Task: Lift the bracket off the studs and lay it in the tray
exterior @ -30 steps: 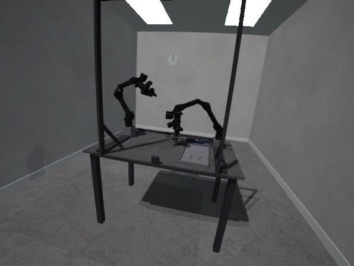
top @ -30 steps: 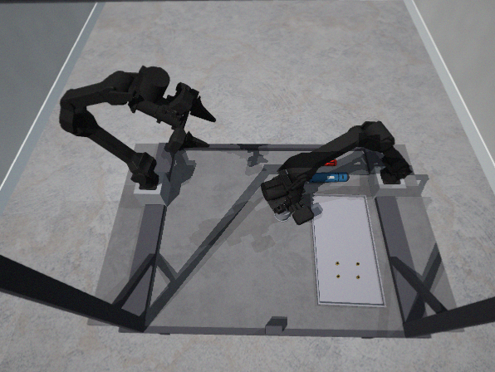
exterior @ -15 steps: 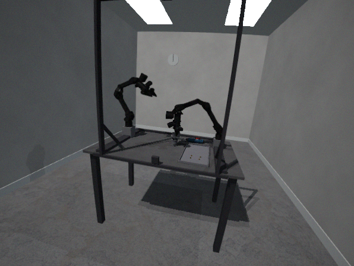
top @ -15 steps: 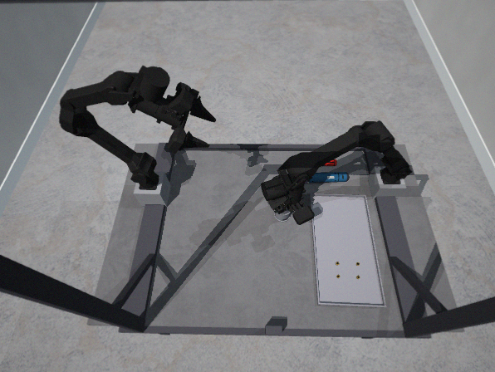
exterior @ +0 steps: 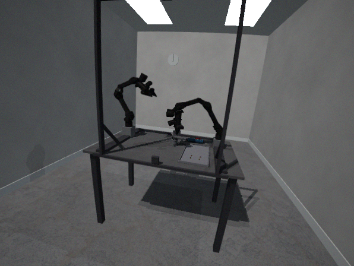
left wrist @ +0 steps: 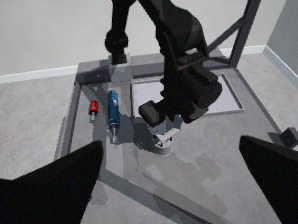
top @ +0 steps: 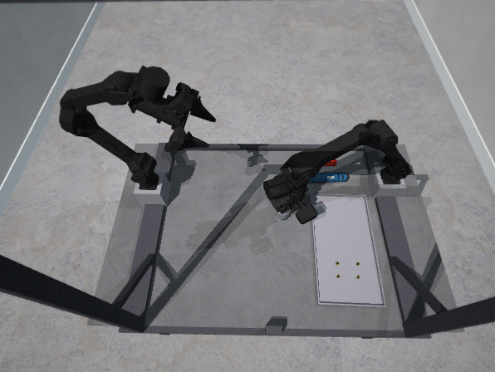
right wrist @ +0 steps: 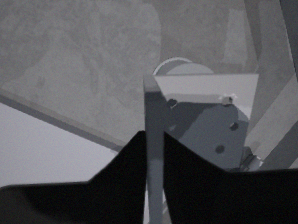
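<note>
Now: the tray 19 cm to the right of my right hand, 15 cm below it and 10 cm behind it. Round my right hand: round joint module: 12 cm below, 3 cm ahead, 2 cm to the left; then small red tool: 26 cm ahead, 18 cm to the right, 14 cm below; then grey bracket: 3 cm below, 3 cm ahead, 1 cm to the left.
</note>
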